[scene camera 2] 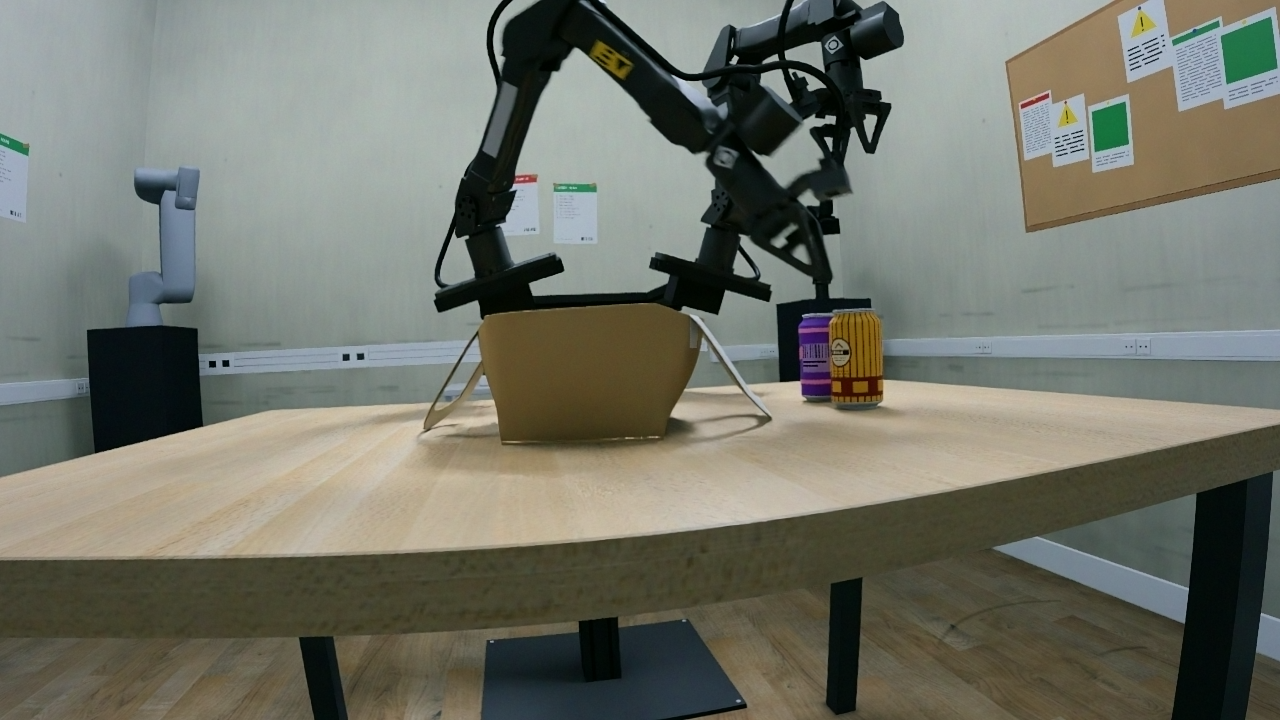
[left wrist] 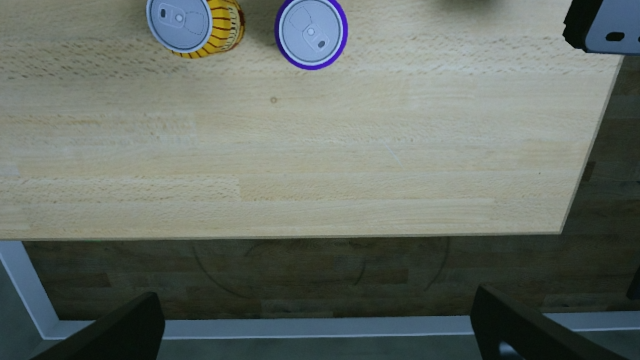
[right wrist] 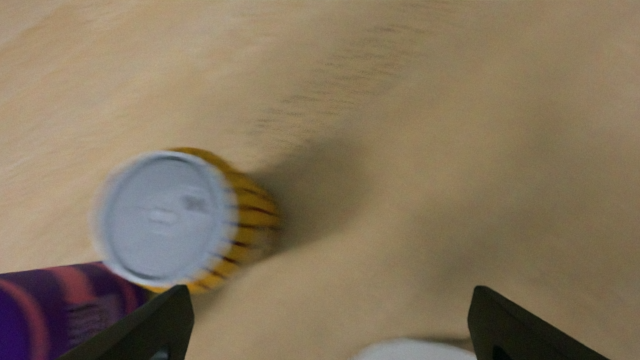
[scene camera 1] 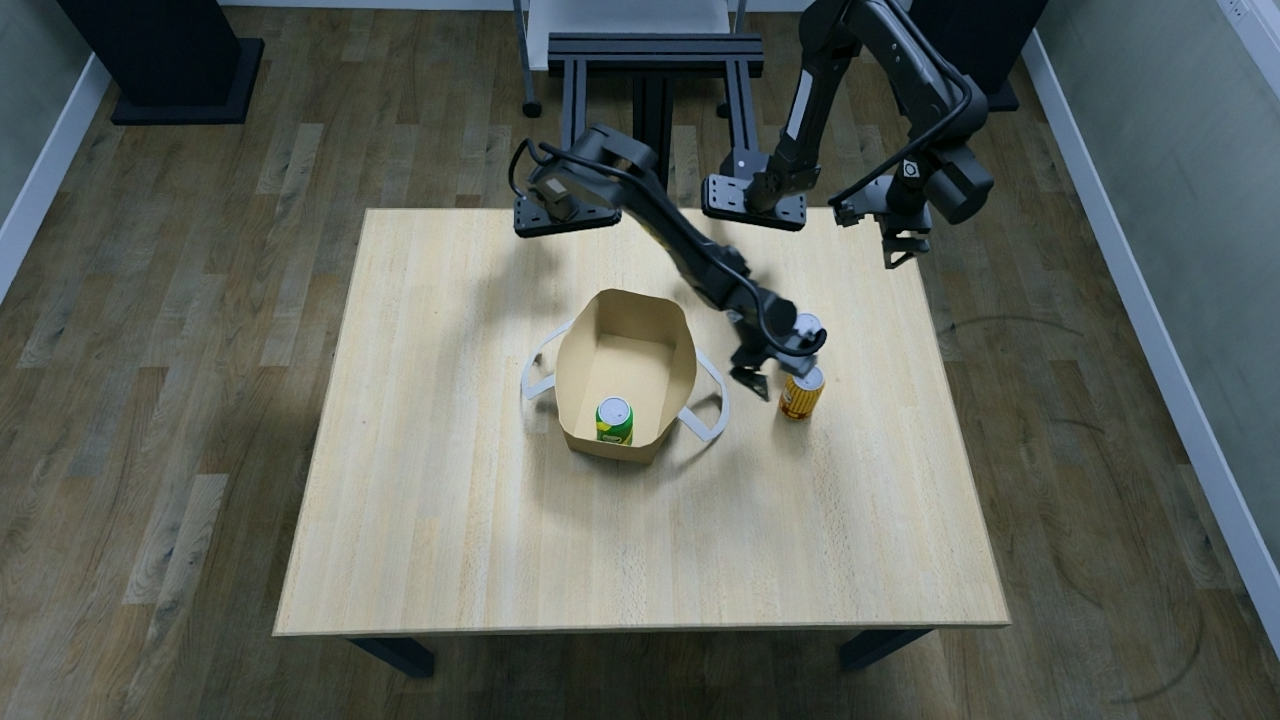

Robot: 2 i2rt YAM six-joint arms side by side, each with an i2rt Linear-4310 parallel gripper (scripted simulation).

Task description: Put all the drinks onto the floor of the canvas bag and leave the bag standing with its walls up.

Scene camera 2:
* my right gripper: 825,279
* purple can: 814,345
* striped can: 855,336
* canvas bag: 617,371
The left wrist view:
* my left gripper: 318,304
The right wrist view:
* my right gripper: 329,301
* purple can: 66,305
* striped can: 193,216
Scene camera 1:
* my left gripper: 883,244
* striped can: 799,397
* canvas bag: 613,311
